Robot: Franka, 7 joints.
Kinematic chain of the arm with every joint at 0, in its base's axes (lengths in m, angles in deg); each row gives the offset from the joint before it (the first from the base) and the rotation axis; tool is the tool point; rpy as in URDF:
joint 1: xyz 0 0 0.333 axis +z
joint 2: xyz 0 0 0 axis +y
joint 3: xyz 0 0 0.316 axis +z
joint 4: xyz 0.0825 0 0 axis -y
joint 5: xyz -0.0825 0 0.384 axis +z
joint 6: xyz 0 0 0 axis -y
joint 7: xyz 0.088 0 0 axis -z
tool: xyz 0 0 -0.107 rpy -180 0 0
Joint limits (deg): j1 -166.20..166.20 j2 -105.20..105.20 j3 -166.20..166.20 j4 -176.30..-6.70 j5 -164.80..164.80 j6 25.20..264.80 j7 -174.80..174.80
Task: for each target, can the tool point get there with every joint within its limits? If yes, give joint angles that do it. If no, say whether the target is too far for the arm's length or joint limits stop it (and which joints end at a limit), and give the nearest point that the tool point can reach.
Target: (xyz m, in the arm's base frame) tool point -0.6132 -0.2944 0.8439
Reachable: yes | joints -3.04 -50.79 -85.79 -36.69 71.35 142.93 93.90
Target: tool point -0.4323 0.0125 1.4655
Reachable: no: too far | nearest point -0.3059 0.0088 1.1344 | short by 0.354 m
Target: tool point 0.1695 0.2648 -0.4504
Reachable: no: joint limits stop it (at a limit: joint 2) | nearest point 0.1671 0.2610 -0.3601 | short by 0.090 m
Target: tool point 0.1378 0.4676 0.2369
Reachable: yes | joints -37.92 -64.06 94.48 -124.53 -102.38 212.48 -11.48
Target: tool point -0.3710 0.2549 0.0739
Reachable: yes | joints 136.81 34.44 13.91 -139.30 41.92 178.88 -131.55
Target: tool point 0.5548 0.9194 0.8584
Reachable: no: too far | nearest point 0.3981 0.6598 0.7100 | short by 0.338 m
